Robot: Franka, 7 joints.
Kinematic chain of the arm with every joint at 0, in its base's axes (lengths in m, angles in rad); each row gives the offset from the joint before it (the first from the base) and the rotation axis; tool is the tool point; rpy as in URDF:
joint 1: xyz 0 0 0.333 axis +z
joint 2: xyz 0 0 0 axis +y
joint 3: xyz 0 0 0.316 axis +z
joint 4: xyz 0.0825 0 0 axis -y
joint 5: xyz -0.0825 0 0.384 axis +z
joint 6: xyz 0 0 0 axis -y
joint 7: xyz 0.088 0 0 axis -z
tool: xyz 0 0 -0.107 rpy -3.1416 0 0
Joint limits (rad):
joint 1: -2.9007..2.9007
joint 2: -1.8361..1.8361
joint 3: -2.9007..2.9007
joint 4: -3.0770..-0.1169
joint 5: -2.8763..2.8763
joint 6: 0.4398..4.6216
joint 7: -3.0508..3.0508
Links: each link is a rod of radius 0.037 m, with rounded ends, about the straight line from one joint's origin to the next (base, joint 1, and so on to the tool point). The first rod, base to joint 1, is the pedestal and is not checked.
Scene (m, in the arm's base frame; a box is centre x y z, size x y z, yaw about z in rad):
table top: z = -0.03
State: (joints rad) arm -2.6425 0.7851 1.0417 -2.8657 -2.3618 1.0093 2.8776
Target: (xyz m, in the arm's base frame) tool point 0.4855 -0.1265 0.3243
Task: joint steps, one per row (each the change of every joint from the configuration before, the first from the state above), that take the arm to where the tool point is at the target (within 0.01 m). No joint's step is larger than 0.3 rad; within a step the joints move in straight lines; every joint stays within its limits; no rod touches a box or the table.
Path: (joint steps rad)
1: 0.2522 0.0140 0.1313 0.0863 -0.0512 0.0772 0.0000
2: 0.2521 0.0141 0.1313 0.0863 -0.0512 0.0772 0.0000
3: 0.2522 0.0140 0.1313 0.0863 -0.0512 0.0771 0.0000
4: 0.2522 0.0141 0.1312 0.0863 -0.0513 0.0772 0.0000

